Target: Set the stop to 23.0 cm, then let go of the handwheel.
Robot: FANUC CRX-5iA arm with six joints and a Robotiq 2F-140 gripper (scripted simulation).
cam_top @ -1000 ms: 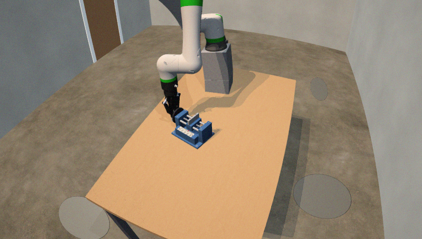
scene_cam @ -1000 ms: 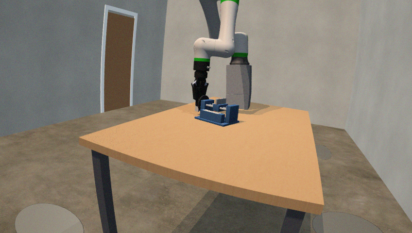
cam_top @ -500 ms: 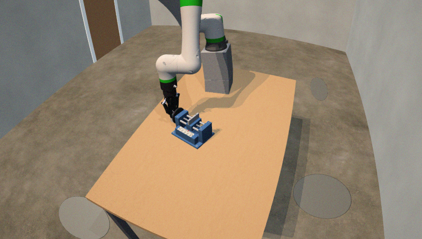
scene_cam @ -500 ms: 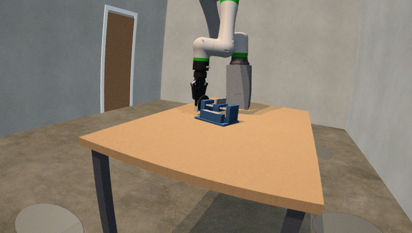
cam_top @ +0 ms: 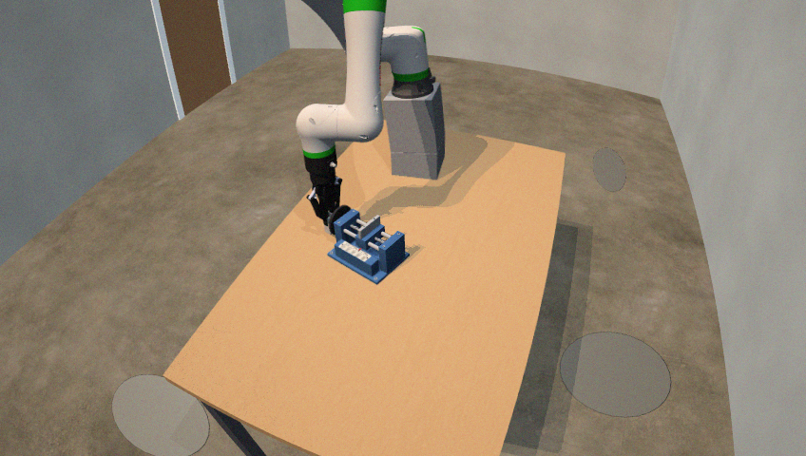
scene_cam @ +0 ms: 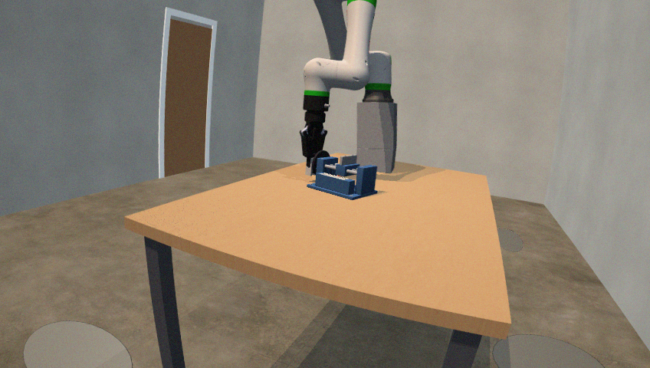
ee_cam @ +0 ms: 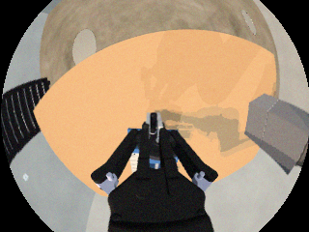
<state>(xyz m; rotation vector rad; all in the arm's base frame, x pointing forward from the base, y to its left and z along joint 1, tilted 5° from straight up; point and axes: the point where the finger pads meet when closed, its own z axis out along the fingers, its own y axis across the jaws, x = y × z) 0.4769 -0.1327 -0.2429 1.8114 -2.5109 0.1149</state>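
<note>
My hand is 150 mm to the right of the grey stop plate, 50 mm short of it and 30 mm below it. Also, from my hand: black handwheel 20 mm to the left, 10 mm below.
</note>
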